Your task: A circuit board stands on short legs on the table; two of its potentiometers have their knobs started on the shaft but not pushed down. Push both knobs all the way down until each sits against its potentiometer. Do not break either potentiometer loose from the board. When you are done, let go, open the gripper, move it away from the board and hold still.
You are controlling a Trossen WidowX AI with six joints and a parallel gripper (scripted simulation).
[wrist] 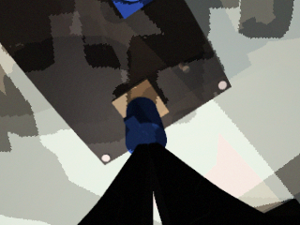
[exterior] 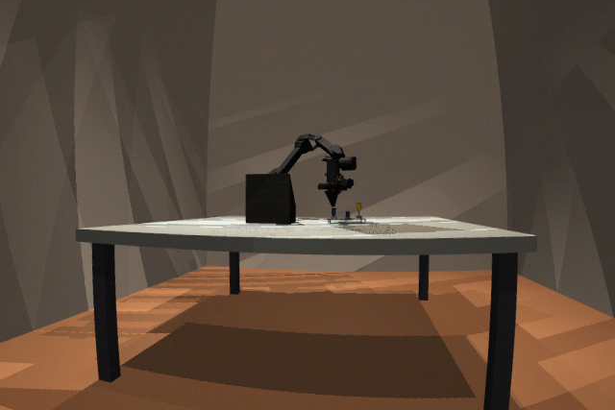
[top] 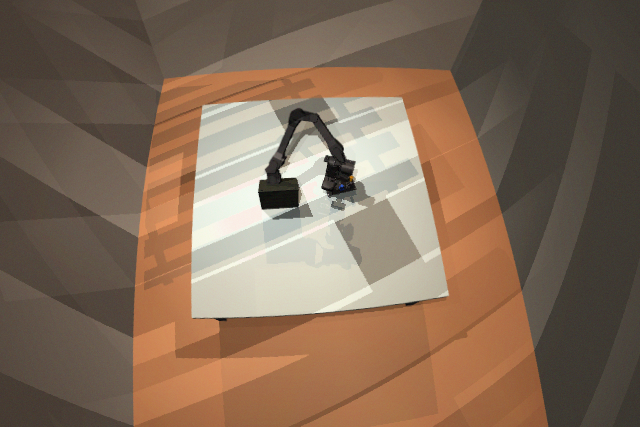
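Right now my gripper tip is 20 mm above the blue knob. Round my gripper tip: orange knob (110 mm ahead, 20 mm to the left).
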